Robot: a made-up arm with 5 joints. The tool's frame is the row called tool. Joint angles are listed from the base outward. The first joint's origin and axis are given. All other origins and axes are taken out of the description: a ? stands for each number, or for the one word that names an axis. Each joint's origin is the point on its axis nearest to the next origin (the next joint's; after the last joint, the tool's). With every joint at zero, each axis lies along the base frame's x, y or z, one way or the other. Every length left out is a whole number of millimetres.
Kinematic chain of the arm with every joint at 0, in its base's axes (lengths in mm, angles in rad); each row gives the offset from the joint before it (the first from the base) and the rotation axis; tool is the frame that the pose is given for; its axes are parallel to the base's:
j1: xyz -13 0 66 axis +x
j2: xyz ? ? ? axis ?
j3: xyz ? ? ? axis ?
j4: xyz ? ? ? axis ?
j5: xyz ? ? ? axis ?
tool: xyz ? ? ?
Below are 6 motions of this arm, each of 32 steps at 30 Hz.
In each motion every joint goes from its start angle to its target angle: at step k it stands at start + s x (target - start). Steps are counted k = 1, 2, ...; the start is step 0. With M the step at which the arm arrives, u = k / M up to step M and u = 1 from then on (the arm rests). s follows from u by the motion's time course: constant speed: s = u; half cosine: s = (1 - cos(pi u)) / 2; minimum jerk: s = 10 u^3 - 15 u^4 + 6 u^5.
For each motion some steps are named. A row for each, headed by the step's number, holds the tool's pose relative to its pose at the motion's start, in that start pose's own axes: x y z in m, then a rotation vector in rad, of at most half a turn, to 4 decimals.
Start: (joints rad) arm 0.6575 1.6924 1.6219 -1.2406 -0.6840
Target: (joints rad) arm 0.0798 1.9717 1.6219 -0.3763 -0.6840
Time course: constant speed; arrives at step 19
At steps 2, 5, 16, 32:
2: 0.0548 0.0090 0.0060 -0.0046 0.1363 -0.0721
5: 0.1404 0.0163 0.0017 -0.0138 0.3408 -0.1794
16: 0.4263 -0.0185 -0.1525 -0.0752 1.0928 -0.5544
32: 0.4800 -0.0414 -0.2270 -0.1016 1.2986 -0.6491

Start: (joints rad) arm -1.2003 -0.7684 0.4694 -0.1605 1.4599
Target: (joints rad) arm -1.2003 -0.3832 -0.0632 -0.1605 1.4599
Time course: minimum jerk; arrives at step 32
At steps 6, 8, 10, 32:
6: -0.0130 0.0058 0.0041 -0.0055 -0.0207 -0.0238
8: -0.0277 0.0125 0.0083 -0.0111 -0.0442 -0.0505
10: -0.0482 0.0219 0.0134 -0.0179 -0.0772 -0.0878
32: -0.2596 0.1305 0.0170 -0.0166 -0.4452 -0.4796

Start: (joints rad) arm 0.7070 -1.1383 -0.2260 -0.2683 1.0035
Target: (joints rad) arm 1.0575 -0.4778 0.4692 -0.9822 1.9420
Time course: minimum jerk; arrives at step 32
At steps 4, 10, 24, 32:
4: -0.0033 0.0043 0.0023 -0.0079 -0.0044 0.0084
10: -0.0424 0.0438 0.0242 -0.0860 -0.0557 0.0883
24: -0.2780 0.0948 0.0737 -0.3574 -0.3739 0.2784
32: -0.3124 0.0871 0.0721 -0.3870 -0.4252 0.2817

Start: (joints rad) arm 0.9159 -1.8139 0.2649 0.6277 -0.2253
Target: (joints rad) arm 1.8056 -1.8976 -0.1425 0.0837 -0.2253
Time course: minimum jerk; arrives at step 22
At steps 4, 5, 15, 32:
4: 0.0113 0.0010 -0.0057 -0.0034 -0.0061 -0.0087
5: 0.0203 0.0017 -0.0107 -0.0064 -0.0109 -0.0157
15: 0.1686 0.0071 -0.1762 -0.1386 -0.1064 -0.1292
32: 0.1917 0.0033 -0.2351 -0.1912 -0.1272 -0.1427

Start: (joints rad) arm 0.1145 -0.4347 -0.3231 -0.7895 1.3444
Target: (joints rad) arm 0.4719 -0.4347 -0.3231 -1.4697 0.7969
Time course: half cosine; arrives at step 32
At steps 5, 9, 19, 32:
5: -0.0020 -0.0075 -0.0061 0.0404 0.0093 -0.0345
9: -0.0084 -0.0214 -0.0197 0.1228 0.0262 -0.1081
19: -0.0535 -0.0444 -0.0753 0.3982 0.0547 -0.3955
32: -0.1023 -0.0266 -0.1153 0.5684 0.0348 -0.6242

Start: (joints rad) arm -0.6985 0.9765 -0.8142 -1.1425 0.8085
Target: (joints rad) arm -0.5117 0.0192 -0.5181 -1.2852 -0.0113
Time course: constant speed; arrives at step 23
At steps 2, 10, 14, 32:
2: -0.0042 -0.0105 -0.0338 -0.0096 -0.0151 0.0158
10: -0.0045 -0.0757 -0.1523 -0.0545 -0.0446 0.0761
14: 0.0028 -0.1200 -0.1985 -0.0800 -0.0425 0.1008
32: 0.0284 -0.2378 -0.2637 -0.1422 -0.0048 0.1316

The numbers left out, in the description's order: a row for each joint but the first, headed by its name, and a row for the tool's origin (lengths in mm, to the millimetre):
j2: xyz 0 17 163, axis +z
j3: xyz 302 200 0, axis +y
j4: xyz 96 0 -64, axis +y
j5: xyz -172 0 75, axis -x
tool: xyz 0 -106 339

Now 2 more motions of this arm.
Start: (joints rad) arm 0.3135 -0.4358 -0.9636 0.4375 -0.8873
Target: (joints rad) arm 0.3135 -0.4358 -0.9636 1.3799 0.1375
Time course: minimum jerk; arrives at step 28
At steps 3, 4, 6, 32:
3: 0.0021 0.0049 0.0022 -0.0107 0.0062 -0.0076
4: 0.0047 0.0110 0.0048 -0.0238 0.0140 -0.0168
6: 0.0154 0.0327 0.0135 -0.0712 0.0431 -0.0493
32: 0.4150 0.3126 -0.0952 -0.9452 0.9140 -0.3597

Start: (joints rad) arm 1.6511 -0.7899 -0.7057 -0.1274 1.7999
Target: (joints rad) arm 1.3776 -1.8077 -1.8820 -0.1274 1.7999
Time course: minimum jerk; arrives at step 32
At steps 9, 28, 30, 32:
9: 0.0416 0.0787 -0.0185 -0.1276 0.1087 -0.1721
28: 0.3063 0.3480 -0.4270 -1.0774 0.3855 -1.2671
30: 0.3094 0.3480 -0.4367 -1.0952 0.3838 -1.2841
32: 0.3099 0.3480 -0.4382 -1.0980 0.3835 -1.2868

